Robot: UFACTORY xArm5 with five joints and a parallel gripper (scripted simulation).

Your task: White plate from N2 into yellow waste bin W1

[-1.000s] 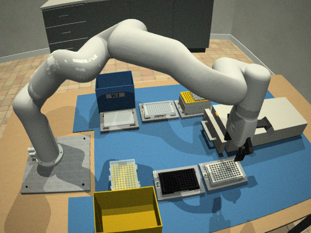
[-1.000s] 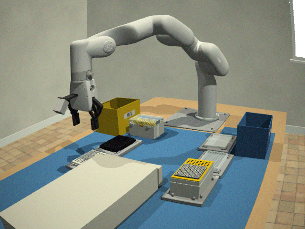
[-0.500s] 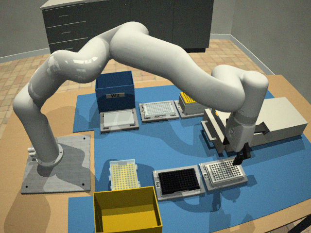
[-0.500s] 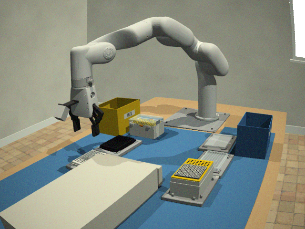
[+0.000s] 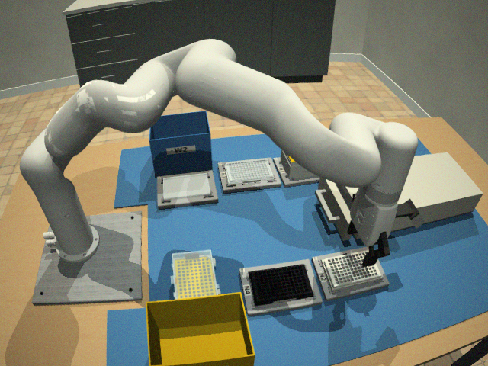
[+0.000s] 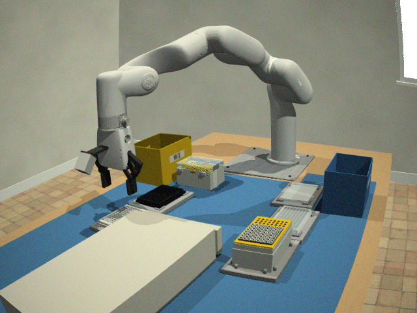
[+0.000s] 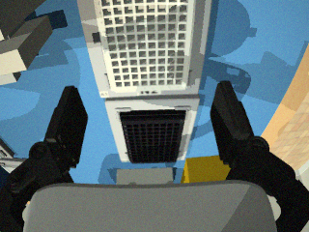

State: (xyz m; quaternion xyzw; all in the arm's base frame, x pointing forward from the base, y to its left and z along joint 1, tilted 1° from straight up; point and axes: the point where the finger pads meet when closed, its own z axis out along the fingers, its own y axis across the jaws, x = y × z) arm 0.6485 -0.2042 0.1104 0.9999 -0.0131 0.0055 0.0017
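Now: hand 9 cm above the white plate. The rest, counted from my hand: drawer: 19 cm to the left, 14 cm ahead, 8 cm below; then black plate: 17 cm behind, 9 cm below; then grey nest N2: 10 cm below.
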